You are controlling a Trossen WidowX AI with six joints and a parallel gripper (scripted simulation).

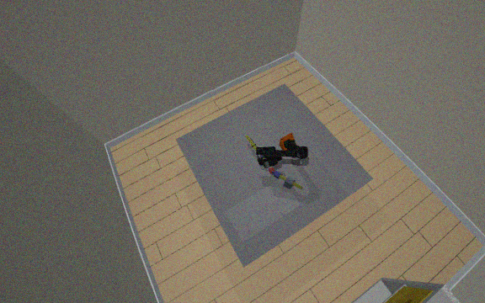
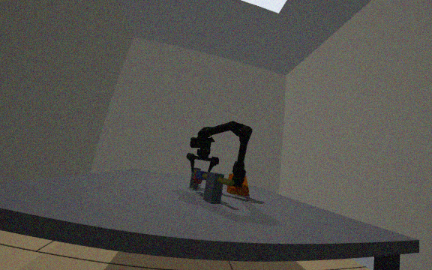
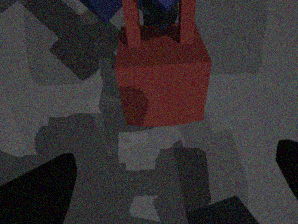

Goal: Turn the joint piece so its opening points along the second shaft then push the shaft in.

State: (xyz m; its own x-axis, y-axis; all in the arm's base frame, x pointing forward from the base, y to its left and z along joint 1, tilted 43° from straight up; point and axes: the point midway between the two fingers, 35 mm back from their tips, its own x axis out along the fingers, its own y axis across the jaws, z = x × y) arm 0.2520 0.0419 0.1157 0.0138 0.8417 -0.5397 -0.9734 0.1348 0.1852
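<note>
Right now the red joint piece is 10 mm ahead of my gripper tip, 40 mm to the left of it and 20 mm below it.
</note>
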